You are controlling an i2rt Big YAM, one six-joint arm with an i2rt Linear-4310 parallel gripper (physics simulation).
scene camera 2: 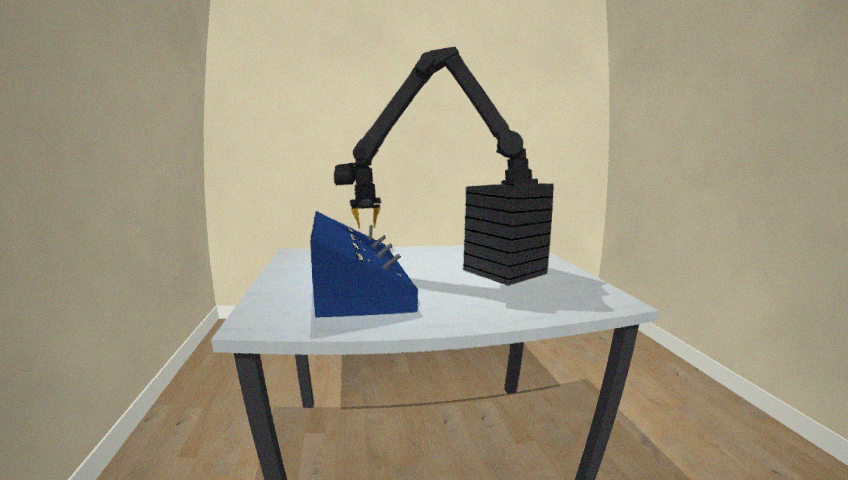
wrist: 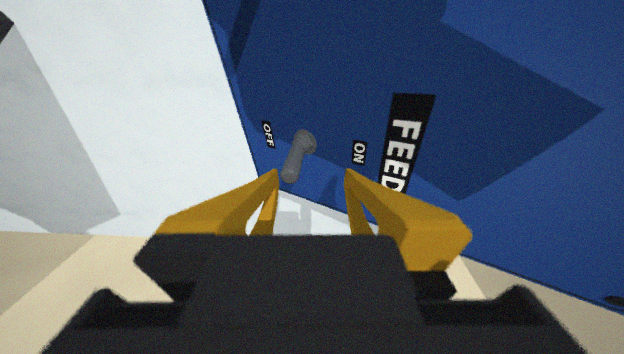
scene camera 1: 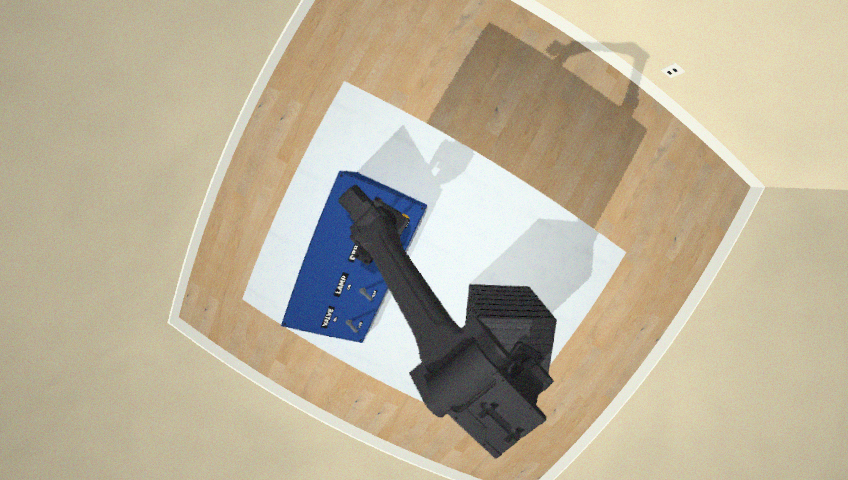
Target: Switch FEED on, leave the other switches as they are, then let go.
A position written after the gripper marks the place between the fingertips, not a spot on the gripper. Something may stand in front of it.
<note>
In view: the gripper (wrist: 311, 176) and a blue sloped switch panel (scene camera 1: 327, 295).
The blue sloped switch panel shows as well in scene camera 2 (scene camera 2: 350, 277) and in the wrist view (wrist: 503, 120).
</note>
